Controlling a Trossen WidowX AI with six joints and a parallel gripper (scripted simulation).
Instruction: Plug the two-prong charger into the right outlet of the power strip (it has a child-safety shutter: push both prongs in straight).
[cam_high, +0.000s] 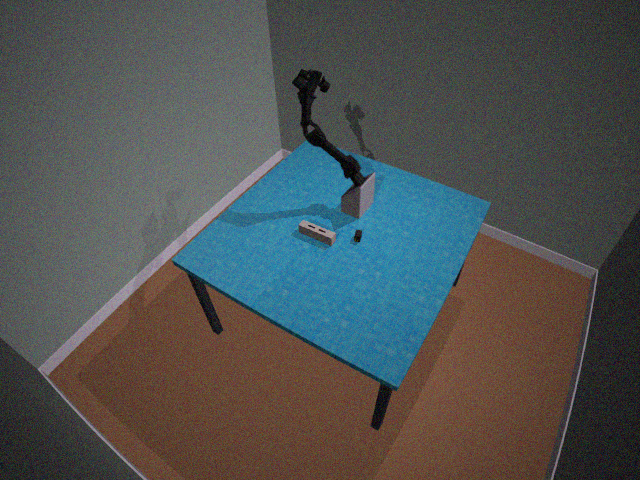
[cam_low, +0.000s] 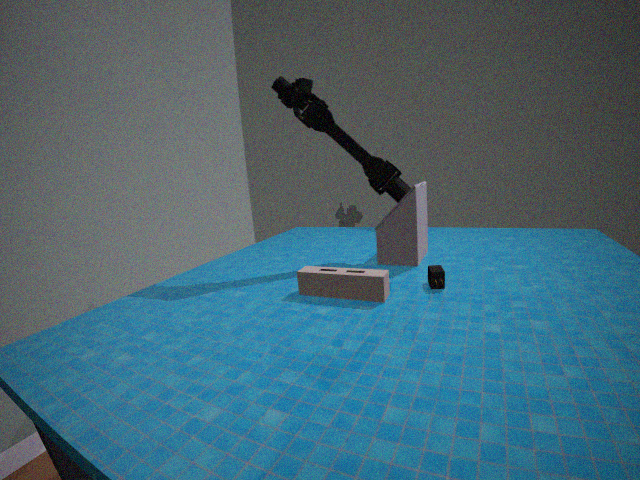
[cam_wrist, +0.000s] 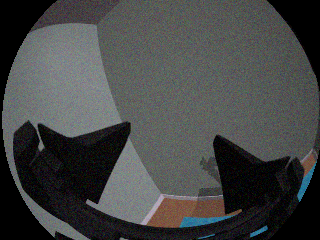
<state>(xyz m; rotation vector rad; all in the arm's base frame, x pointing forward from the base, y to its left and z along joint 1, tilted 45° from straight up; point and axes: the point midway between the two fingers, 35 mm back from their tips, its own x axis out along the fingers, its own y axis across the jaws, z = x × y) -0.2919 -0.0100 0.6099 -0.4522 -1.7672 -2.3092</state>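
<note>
Now: the black two-prong charger 61 cm ahead of my gripper tip, 56 cm below it and 54 cm to the left of it.
</note>
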